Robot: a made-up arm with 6 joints. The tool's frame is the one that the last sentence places.
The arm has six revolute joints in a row. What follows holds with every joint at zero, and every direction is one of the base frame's. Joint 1 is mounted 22.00 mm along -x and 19.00 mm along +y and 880.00 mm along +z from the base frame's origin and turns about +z. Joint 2 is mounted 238.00 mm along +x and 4.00 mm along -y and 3.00 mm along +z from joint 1 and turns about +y. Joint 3 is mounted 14.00 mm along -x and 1.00 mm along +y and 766.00 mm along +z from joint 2 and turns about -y. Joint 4 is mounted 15.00 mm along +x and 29.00 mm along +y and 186.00 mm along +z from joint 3 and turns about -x. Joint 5 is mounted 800.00 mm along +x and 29.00 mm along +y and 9.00 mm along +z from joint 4 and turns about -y. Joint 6 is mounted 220.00 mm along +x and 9.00 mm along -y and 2.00 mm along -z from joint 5 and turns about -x. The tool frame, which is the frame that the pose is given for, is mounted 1.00 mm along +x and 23.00 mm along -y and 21.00 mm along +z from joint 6; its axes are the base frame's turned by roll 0.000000, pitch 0.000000 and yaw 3.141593 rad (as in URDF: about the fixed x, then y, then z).
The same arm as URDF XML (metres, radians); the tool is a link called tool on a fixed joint. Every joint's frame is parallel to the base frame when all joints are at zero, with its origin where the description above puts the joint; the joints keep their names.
<robot name="arm">
  <joint name="joint 1" type="continuous">
    <parent link="base_link"/>
    <child link="link1"/>
    <origin xyz="-0.022 0.019 0.88" rpy="0 0 0"/>
    <axis xyz="0 0 1"/>
  </joint>
  <joint name="joint 2" type="continuous">
    <parent link="link1"/>
    <child link="link2"/>
    <origin xyz="0.238 -0.004 0.003" rpy="0 0 0"/>
    <axis xyz="0 1 0"/>
  </joint>
  <joint name="joint 3" type="continuous">
    <parent link="link2"/>
    <child link="link3"/>
    <origin xyz="-0.014 0.001 0.766" rpy="0 0 0"/>
    <axis xyz="0 -1 0"/>
  </joint>
  <joint name="joint 4" type="continuous">
    <parent link="link3"/>
    <child link="link4"/>
    <origin xyz="0.015 0.029 0.186" rpy="0 0 0"/>
    <axis xyz="-1 0 0"/>
  </joint>
  <joint name="joint 5" type="continuous">
    <parent link="link4"/>
    <child link="link5"/>
    <origin xyz="0.8 0.029 0.009" rpy="0 0 0"/>
    <axis xyz="0 -1 0"/>
  </joint>
  <joint name="joint 6" type="continuous">
    <parent link="link5"/>
    <child link="link6"/>
    <origin xyz="0.22 -0.009 -0.002" rpy="0 0 0"/>
    <axis xyz="-1 0 0"/>
  </joint>
  <joint name="tool_fixed" type="fixed">
    <parent link="link6"/>
    <child link="tool"/>
    <origin xyz="0.001 -0.023 0.021" rpy="0 0 -3.1416"/>
  </joint>
  <link name="base_link"/>
  <link name="link1"/>
  <link name="link2"/>
  <link name="link3"/>
  <link name="link4"/>
  <link name="link5"/>
  <link name="link6"/>
  <link name="tool"/>
</robot>

